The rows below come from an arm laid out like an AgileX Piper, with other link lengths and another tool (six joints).
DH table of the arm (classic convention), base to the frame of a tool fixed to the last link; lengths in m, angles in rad. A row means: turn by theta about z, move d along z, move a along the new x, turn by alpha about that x. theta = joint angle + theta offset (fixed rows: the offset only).
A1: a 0; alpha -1.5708; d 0.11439; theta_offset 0
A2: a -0.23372; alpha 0; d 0; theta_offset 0.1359
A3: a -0.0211; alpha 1.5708; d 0; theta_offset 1.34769
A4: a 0; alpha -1.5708; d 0.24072; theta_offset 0
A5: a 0; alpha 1.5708; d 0; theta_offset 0
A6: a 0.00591; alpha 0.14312; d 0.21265; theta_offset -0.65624
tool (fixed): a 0; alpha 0; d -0.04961; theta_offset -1.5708
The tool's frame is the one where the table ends.
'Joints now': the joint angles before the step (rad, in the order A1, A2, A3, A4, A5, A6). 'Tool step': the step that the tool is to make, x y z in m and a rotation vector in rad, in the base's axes. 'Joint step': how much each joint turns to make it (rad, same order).
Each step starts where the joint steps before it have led.
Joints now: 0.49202, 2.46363, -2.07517, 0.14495, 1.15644, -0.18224
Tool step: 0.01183, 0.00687, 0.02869, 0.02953, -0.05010, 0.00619
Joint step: -0.00001, 0.00047, -0.11737, 0.00000, 0.05913, 0.00213
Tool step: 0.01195, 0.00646, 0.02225, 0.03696, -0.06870, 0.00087
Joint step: 0.00002, -0.00003, -0.08399, -0.00001, 0.00607, 0.00002
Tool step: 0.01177, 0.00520, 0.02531, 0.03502, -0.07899, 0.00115
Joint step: -0.00001, 0.00006, -0.09188, -0.00650, 0.00571, 0.00000
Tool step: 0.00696, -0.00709, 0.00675, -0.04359, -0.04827, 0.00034
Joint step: 0.00000, -0.00001, -0.02816, -0.06121, 0.00624, -0.00001
